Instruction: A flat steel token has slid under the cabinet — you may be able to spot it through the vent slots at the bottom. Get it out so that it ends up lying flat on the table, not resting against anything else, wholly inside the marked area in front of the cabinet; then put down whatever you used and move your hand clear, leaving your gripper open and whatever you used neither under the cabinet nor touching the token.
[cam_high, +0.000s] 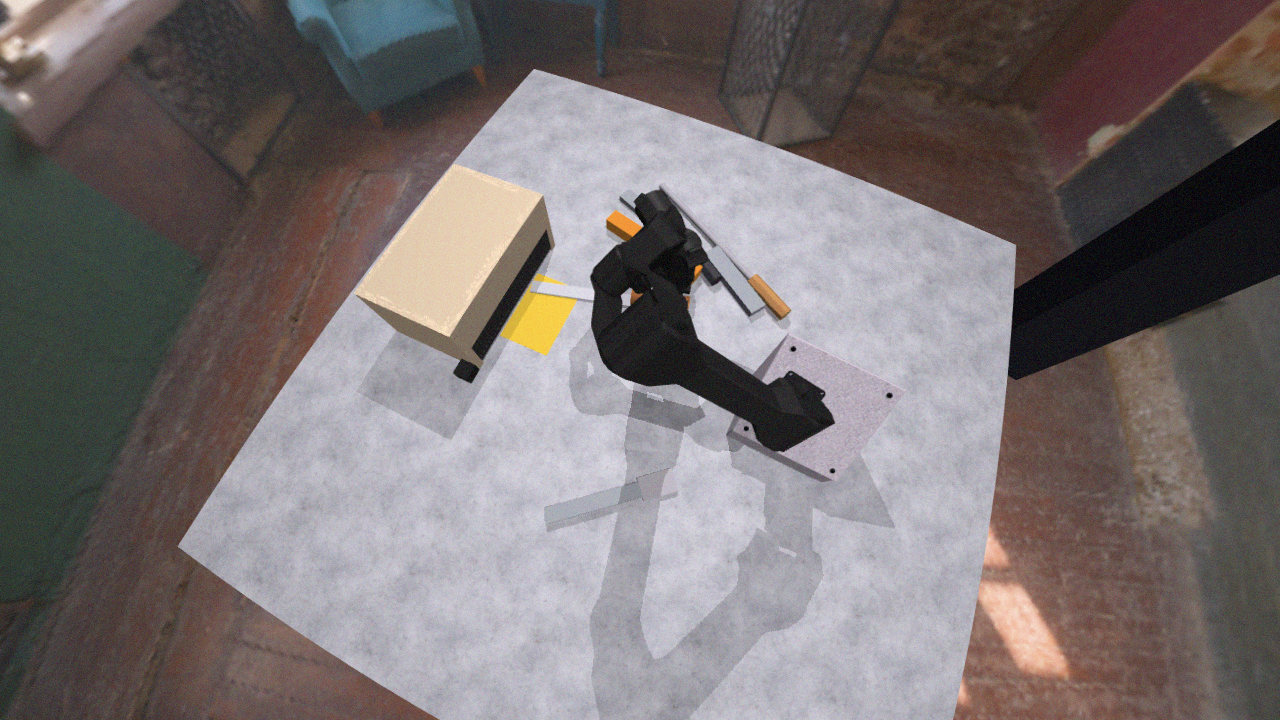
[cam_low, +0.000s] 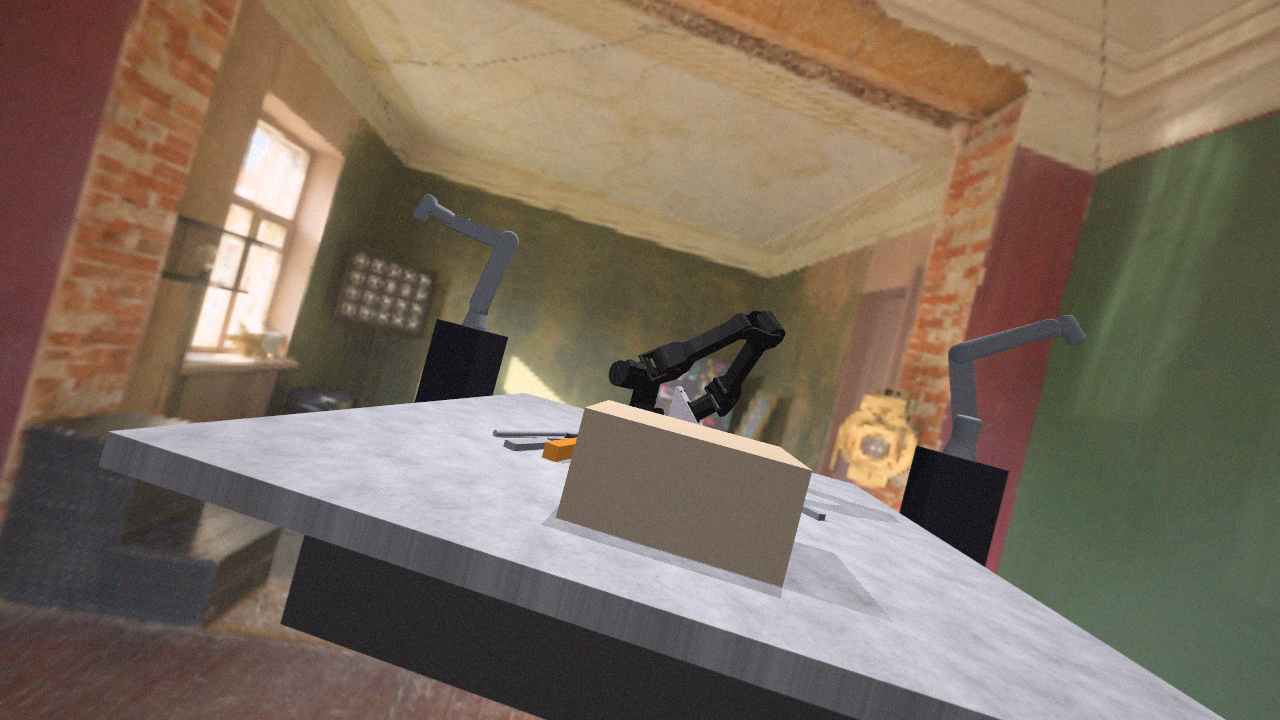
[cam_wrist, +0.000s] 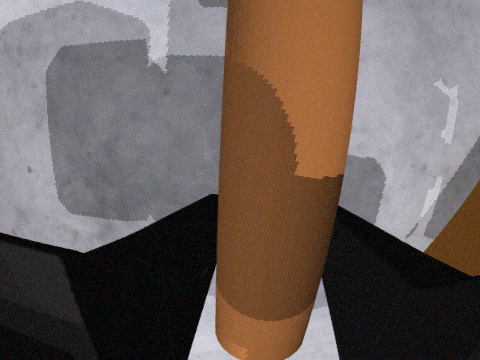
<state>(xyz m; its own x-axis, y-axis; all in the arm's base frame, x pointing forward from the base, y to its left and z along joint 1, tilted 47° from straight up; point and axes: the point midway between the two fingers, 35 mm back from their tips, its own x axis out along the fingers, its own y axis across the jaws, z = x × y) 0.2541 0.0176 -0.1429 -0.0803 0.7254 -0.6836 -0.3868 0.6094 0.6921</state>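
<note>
Now: the orange bar 9 cm ahead of my gripper tip, 10 cm to the right of it and 1 cm above it. Also, from my gripper tip: flat grey token (34 cm ahead, 18 cm to the left); grey bar (8 cm behind, 12 cm to the right); black-handled tool (3 cm ahead, 14 cm to the right).
</note>
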